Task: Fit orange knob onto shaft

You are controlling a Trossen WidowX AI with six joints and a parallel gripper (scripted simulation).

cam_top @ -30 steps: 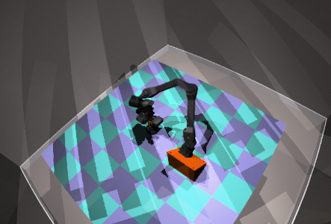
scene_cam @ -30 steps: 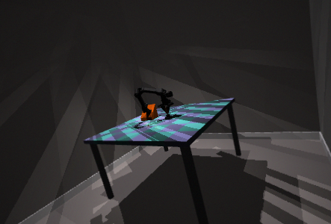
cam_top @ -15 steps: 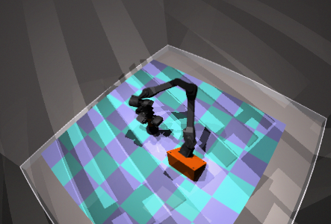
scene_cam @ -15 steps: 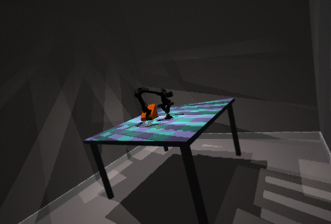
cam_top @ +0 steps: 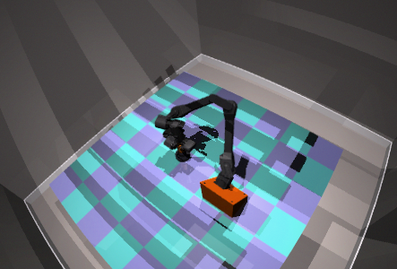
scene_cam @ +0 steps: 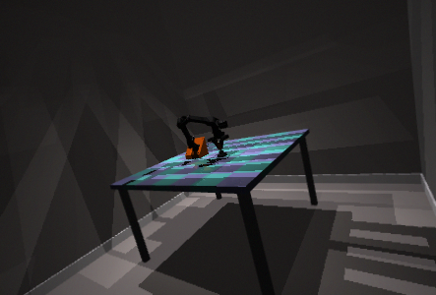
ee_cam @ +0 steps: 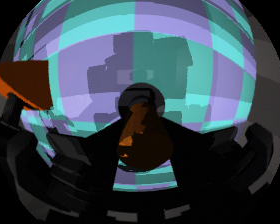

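Now: the orange knob 3 cm above my gripper tip. Round my gripper tip: dark round pedestal (4 cm below).
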